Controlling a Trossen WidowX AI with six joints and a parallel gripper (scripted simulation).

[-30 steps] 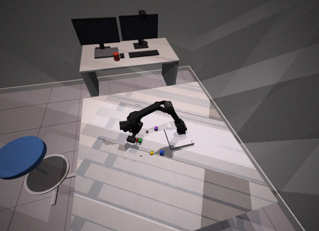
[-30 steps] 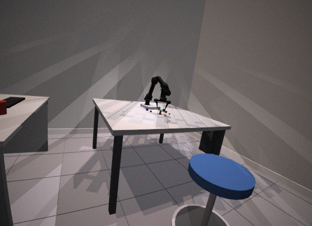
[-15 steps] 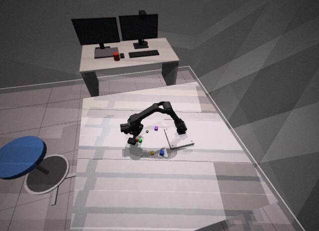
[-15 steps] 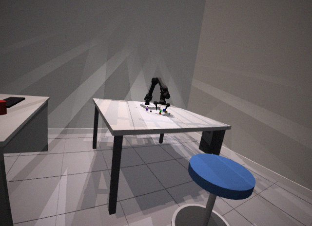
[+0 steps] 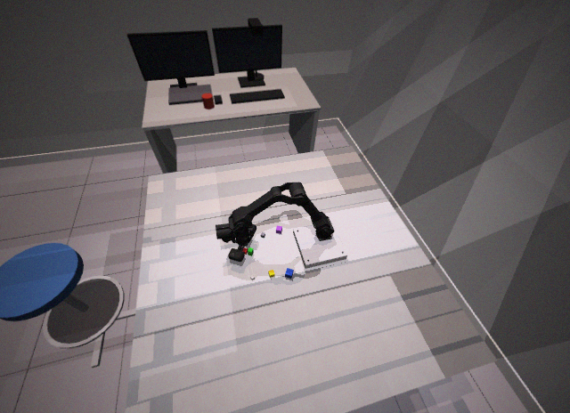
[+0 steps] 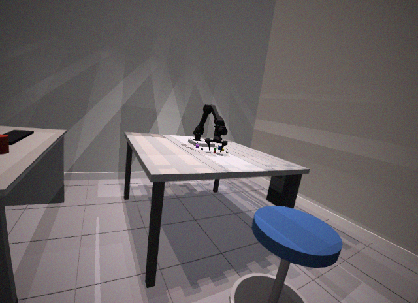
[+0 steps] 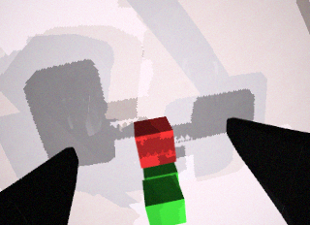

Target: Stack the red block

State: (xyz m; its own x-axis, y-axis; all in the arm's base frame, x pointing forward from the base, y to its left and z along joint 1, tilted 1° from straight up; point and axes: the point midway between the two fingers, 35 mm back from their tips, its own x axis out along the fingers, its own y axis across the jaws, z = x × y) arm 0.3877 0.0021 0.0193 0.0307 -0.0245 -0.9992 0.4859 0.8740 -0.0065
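Right now the red block is right at my gripper tip. Also, from my gripper tip: yellow block (14 cm to the left, 11 cm behind); blue block (18 cm behind, 15 cm to the left); purple block (18 cm behind, 8 cm to the right).
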